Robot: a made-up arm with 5 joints. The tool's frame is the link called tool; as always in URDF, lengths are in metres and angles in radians. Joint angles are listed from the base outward. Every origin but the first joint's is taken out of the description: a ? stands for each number. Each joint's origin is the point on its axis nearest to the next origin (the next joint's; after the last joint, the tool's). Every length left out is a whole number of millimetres.
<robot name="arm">
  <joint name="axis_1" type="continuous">
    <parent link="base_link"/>
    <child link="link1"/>
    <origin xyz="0.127 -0.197 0.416" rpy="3.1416 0 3.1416"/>
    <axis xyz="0 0 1"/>
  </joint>
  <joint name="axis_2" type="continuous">
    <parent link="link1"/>
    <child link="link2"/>
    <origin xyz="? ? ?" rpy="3.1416 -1.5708 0"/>
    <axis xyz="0 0 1"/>
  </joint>
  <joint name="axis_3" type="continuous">
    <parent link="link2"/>
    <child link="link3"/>
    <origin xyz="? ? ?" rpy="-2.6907 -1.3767 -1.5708"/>
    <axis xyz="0 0 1"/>
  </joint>
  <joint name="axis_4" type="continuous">
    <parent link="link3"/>
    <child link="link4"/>
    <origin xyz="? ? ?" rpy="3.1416 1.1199 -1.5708"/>
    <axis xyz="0 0 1"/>
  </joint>
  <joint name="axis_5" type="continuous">
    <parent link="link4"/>
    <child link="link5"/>
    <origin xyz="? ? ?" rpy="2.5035 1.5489 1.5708"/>
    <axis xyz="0 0 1"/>
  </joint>
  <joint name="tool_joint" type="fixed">
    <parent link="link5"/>
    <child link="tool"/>
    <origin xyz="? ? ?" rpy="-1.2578 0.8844 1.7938"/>
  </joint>
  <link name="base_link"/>
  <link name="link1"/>
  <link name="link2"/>
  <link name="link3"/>
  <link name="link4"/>
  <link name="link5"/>
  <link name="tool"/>
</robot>
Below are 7 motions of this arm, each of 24 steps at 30 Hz.
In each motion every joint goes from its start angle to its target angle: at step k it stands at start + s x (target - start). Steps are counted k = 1, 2, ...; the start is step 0. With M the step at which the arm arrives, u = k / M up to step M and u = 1 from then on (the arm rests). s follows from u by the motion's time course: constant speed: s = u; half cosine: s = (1 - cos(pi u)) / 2; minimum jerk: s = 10 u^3 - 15 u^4 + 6 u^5.
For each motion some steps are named. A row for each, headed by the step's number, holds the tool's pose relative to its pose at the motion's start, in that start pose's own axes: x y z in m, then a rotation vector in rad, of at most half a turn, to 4 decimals.
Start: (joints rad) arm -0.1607 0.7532 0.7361 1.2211 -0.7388
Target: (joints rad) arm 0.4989 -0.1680 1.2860 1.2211 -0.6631
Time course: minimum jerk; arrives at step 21
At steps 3, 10, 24:
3: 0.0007 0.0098 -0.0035 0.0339 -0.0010 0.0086
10: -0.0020 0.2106 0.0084 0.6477 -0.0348 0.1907
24: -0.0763 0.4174 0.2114 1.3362 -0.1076 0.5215

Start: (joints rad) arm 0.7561 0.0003 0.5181 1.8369 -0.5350
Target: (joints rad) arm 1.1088 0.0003 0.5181 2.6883 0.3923
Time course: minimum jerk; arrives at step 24
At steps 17, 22, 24:
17: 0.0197 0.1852 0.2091 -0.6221 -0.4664 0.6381
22: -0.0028 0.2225 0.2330 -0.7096 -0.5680 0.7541
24: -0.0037 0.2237 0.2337 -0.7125 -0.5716 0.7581

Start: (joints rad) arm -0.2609 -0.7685 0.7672 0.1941 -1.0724
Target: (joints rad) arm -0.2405 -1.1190 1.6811 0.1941 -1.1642
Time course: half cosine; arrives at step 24
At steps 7, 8, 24:
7: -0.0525 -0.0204 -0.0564 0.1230 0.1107 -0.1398
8: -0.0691 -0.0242 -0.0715 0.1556 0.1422 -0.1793
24: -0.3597 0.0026 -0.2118 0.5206 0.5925 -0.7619

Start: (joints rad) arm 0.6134 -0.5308 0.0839 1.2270 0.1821
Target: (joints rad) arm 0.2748 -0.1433 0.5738 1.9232 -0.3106
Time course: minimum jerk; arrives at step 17
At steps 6, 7, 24:
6: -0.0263 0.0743 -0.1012 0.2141 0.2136 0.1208
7: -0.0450 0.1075 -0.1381 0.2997 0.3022 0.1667
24: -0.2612 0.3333 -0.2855 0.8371 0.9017 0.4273

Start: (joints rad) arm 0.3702 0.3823 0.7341 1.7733 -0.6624
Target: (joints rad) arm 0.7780 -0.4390 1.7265 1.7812 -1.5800
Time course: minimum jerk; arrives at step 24
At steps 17, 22, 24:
17: -0.1105 0.5485 0.1734 1.4028 0.2860 0.9284
22: -0.2053 0.6223 0.2356 1.5320 0.4426 1.1740
24: -0.2090 0.6244 0.2377 1.5355 0.4487 1.1827

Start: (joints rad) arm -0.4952 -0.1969 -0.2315 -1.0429 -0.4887
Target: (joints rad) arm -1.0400 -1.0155 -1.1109 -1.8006 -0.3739
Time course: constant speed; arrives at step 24
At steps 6, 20, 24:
6: -0.0505 0.0053 -0.0320 0.2081 0.1201 -0.0678
20: -0.2435 0.0233 -0.0644 0.5391 0.4786 -0.4944
24: -0.3129 0.0373 -0.0495 0.5770 0.5867 -0.6712

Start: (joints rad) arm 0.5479 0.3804 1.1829 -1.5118 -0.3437
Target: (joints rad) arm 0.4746 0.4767 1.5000 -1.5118 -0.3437
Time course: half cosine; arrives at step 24
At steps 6, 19, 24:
6: -0.0037 -0.0061 0.0093 -0.0268 -0.0195 -0.0202
19: -0.0309 -0.0312 0.0555 -0.1593 -0.1128 -0.1324
24: -0.0356 -0.0339 0.0615 -0.1769 -0.1247 -0.1489

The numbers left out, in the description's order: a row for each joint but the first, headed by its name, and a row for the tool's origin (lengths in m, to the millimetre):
axis_2: -0.069 0.002 0
axis_3: 0.097 -0.293 0
axis_4: 0.061 -0.067 0
axis_5: 0.003 0.154 0
tool: 0.009 0.242 0

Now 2 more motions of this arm.
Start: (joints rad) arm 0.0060 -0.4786 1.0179 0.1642 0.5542
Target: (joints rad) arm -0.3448 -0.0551 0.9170 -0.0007 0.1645
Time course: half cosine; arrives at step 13
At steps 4, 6, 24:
4: -0.0078 -0.0229 -0.0260 -0.0671 0.0241 -0.0244
6: -0.0147 -0.0498 -0.0475 -0.1329 0.0357 -0.0511
24: -0.0236 -0.1239 -0.0769 -0.2735 0.0067 -0.1142

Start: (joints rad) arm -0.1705 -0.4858 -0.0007 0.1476 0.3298
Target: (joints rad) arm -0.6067 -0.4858 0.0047 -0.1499 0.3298
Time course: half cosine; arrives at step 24
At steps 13, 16, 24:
13: -0.0680 0.0064 -0.0032 0.0064 0.1094 0.0647
16: -0.0894 0.0049 -0.0022 0.0045 0.1443 0.0875
24: -0.1173 0.0002 0.0004 -0.0012 0.1903 0.1197

